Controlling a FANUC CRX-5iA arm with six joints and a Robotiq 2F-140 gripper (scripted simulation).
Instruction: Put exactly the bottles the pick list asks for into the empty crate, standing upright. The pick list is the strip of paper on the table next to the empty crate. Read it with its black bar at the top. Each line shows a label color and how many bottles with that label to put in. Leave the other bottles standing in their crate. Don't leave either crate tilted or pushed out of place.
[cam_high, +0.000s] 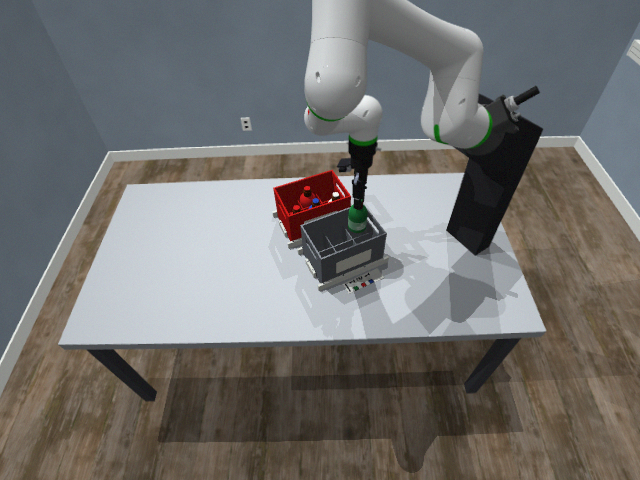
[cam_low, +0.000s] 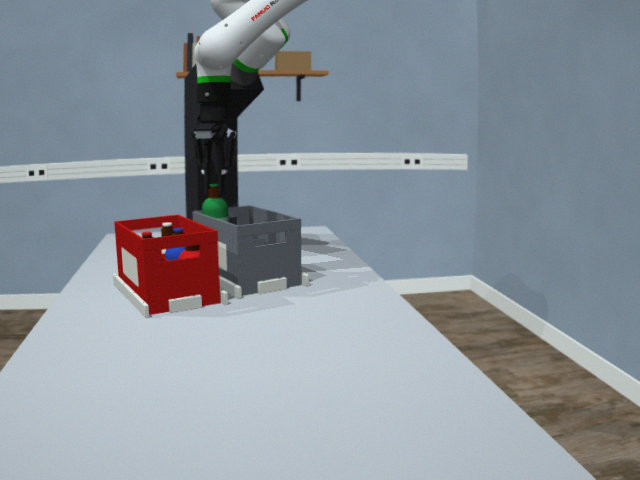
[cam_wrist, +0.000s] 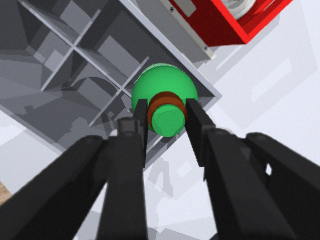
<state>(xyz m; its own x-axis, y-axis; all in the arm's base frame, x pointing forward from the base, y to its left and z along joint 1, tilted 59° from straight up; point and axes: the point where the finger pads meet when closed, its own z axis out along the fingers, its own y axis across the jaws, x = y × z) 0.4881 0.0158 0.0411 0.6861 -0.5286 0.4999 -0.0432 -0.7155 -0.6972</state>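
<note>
Right now my hand is 8 cm above the green-label bottle. The rest, counted from my hand: white-capped bottle: 12 cm ahead, 10 cm to the right, 17 cm below; grey crate: 3 cm ahead, 9 cm to the left, 18 cm below; blue-label bottle: 19 cm ahead, 4 cm to the right, 17 cm below.
</note>
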